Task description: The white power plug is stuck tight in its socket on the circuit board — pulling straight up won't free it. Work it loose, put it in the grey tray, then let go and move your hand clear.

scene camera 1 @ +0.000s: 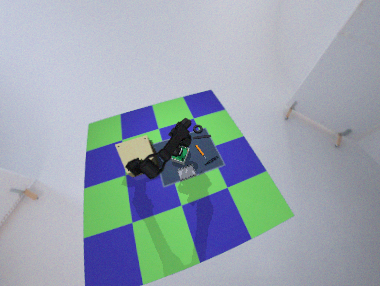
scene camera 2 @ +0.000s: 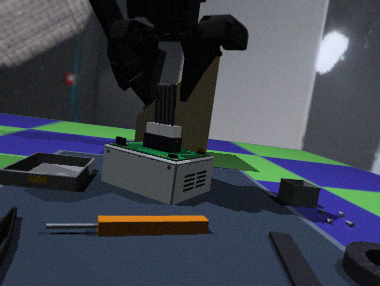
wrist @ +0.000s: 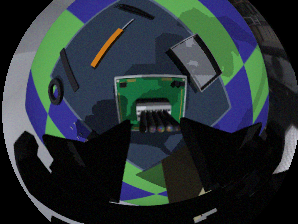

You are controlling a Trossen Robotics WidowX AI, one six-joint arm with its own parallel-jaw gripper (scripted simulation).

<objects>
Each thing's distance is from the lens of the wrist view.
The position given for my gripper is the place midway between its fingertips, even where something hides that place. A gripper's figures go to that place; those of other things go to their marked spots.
my gripper (wrist: 155, 123): 0.10 m
dark mat (wrist: 143, 48): 0.22 m
</objects>
